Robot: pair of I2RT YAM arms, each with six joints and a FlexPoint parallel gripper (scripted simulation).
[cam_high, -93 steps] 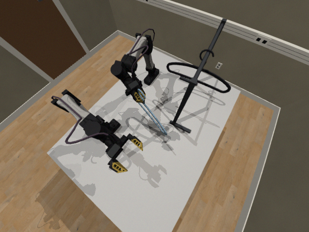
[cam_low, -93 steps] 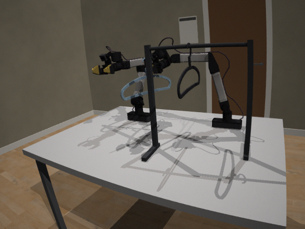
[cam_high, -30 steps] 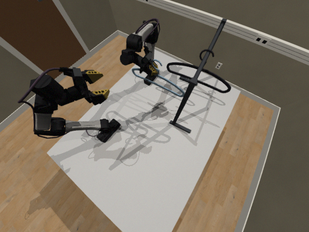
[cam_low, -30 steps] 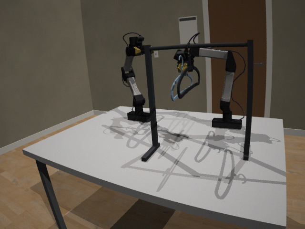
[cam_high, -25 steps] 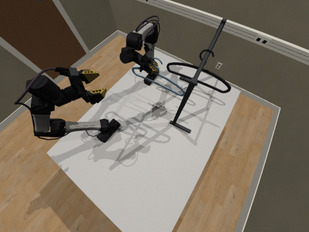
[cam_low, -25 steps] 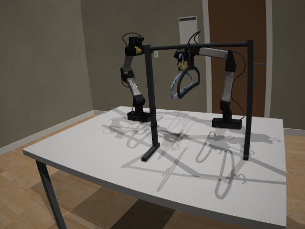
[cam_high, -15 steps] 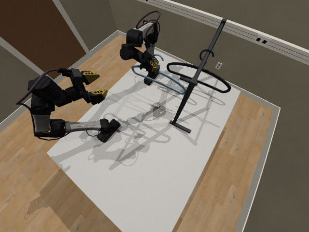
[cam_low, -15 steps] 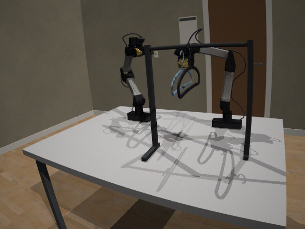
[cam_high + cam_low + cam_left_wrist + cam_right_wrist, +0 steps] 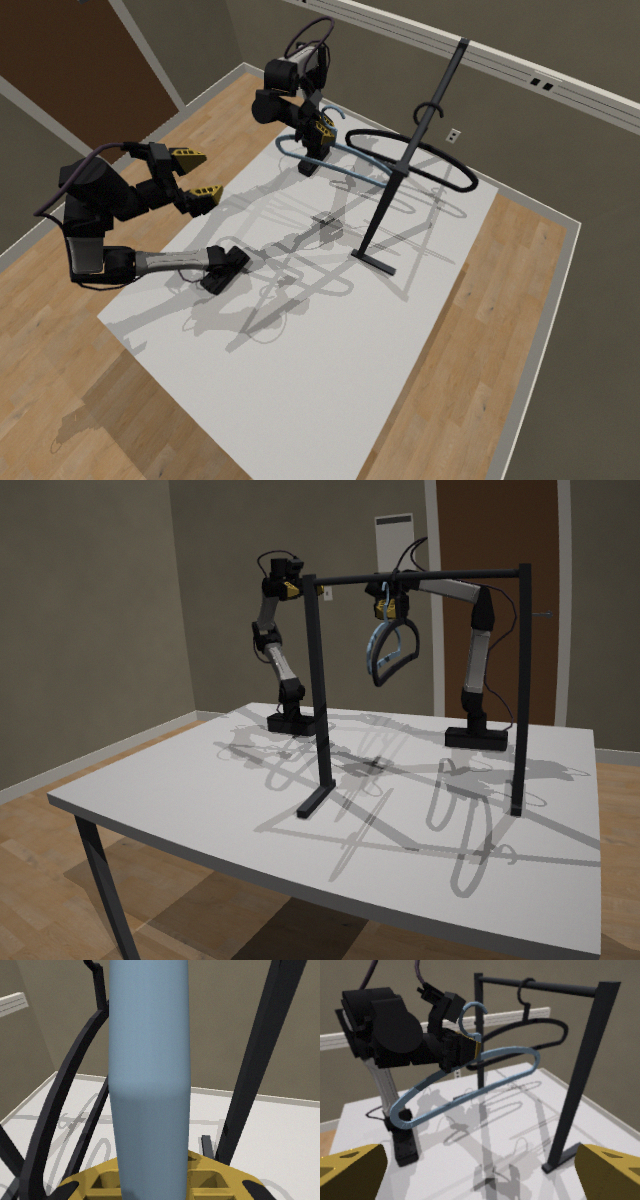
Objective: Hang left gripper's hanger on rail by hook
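Note:
Now: the black hanger 21 cm ahead of my left hand and 10 cm to the left of it. From my left hand the other things lie so: dark rack 20 cm ahead, 17 cm below, 13 cm to the left.

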